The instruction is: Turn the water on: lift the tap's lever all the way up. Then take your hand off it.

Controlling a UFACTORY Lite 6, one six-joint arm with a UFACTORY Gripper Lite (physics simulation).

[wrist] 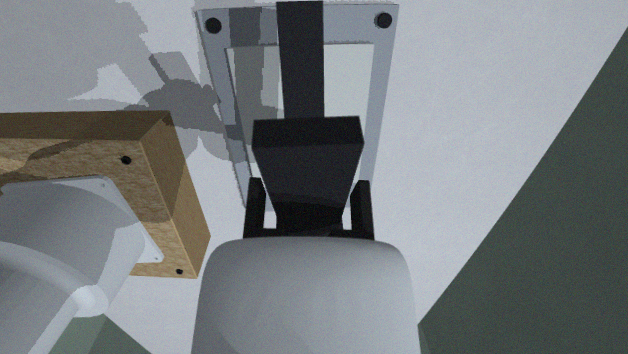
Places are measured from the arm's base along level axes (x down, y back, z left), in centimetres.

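Pixels of known places: hand at its tool point: (308, 209); arm's base at its link origin: (92, 225).
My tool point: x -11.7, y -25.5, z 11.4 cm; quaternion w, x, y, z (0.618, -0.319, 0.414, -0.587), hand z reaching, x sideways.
Observation:
For each thing: its top centre in the pictures, then the offset to it from my tool point. "*": a spot on its surface instead.
- narrower black bar at a spot on its surface: (301, 65) * dx +9.8, dy -0.2, dz +3.1 cm
- grey frame at a spot on its surface: (384, 75) * dx +17.4, dy -8.0, dz -0.5 cm
- pale panel at a spot on its surface: (350, 75) * dx +16.8, dy -4.6, dz +0.0 cm
The tap's black lever (307, 172) shows in the middle of the wrist view as a broad block that narrows towards the gripper. A narrower black bar (301, 65) runs from behind it to the top edge of the view. My gripper (308, 180) is open. Its two dark fingers stand apart, one on each side of the lever's narrow lower part, with a small pale gap showing between each finger and the lever. The lever hides part of the space between the fingers. The lever's exact angle is hard to tell from this view.
A grey frame (384, 75) with black screws and a pale panel (350, 75) lies behind the lever. A wooden block (187, 220) with a white plate (150, 250) and a large grey rounded part (55, 225) is at left. A dark green surface (550, 225) is at right.

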